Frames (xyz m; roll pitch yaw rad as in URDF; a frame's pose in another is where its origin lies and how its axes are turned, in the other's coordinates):
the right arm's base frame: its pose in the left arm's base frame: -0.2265 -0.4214 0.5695 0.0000 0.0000 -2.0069
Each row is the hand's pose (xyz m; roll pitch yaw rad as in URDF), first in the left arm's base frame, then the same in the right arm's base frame.
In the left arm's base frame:
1: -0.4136 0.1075 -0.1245 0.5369 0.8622 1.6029
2: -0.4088 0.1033 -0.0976 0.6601 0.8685 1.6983
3: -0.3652 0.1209 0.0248 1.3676 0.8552 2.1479
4: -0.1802 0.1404 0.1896 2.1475 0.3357 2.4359
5: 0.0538 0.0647 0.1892 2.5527 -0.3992 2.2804
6: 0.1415 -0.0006 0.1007 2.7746 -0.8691 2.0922
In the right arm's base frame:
1: -0.4004 -0.3930 -0.6940 0.5369 0.8622 -2.6734
2: -0.3986 -0.3869 -0.6671 0.6601 0.8685 -2.5780
3: -0.4330 -0.3548 -0.5447 1.3676 0.8552 -2.1284
4: -0.5288 -0.1953 -0.3799 2.1475 0.3357 -1.8404
5: -0.5590 0.0487 -0.3803 2.5527 -0.3992 -1.9959
6: -0.5369 0.1558 -0.4688 2.7746 -0.8691 -2.1841

